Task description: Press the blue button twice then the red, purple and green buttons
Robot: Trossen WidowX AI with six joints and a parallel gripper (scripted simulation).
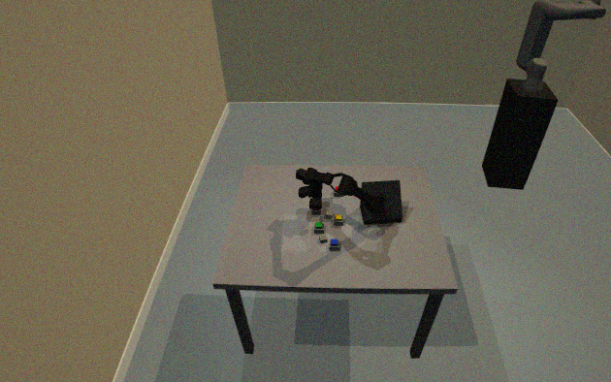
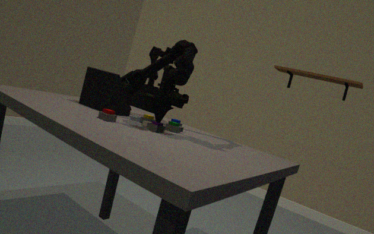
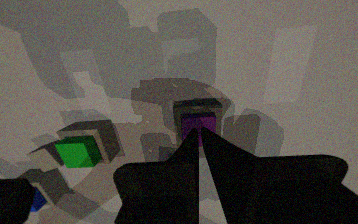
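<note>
Right now my gripper tip is right at the purple button. From my gripper tip the other things lie so: yellow button 120 mm behind, 60 mm to the left; then green button 130 mm to the left, 30 mm behind; then white block 70 mm behind, 20 mm to the left, 20 mm below.
</note>
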